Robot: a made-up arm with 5 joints.
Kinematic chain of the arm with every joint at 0, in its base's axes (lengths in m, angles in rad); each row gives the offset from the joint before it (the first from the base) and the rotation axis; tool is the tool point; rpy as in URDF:
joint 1: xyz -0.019 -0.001 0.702 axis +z
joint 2: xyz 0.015 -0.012 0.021 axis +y
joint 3: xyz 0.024 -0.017 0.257 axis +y
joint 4: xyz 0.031 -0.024 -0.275 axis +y
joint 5: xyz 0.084 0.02 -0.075 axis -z
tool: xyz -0.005 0.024 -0.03 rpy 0 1.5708 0
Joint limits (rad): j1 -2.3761..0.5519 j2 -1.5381..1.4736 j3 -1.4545..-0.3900 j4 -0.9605..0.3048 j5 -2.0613..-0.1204
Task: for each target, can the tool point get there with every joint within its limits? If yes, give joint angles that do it. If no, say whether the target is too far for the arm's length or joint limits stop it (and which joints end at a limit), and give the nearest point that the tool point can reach.
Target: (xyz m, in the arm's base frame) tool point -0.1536 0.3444 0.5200
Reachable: no: joint limits stop it (at a limit: joint 2, joint 3, joint 4, joint 5) | nearest point -0.0435 0.0619 0.4848 | short by 0.305 m
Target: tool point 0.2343 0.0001 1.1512
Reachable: yes | joints 0.0605 -0.4673 -1.2956 -0.2257 -0.4922
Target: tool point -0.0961 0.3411 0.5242
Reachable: no: joint limits stop it (at a limit: joint 2, joint 3, joint 4, joint 5) | nearest point -0.0339 0.0649 0.4848 | short by 0.286 m
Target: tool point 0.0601 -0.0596 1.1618
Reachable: yes | joints -0.2448 -0.8958 -1.0968 -0.4361 -1.5568
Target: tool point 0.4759 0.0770 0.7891
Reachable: yes | joints 0.2284 0.4232 -1.3442 0.0057 -1.4917
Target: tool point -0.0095 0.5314 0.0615
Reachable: no: too far | nearest point 0.2260 0.1384 0.3196 | short by 0.526 m
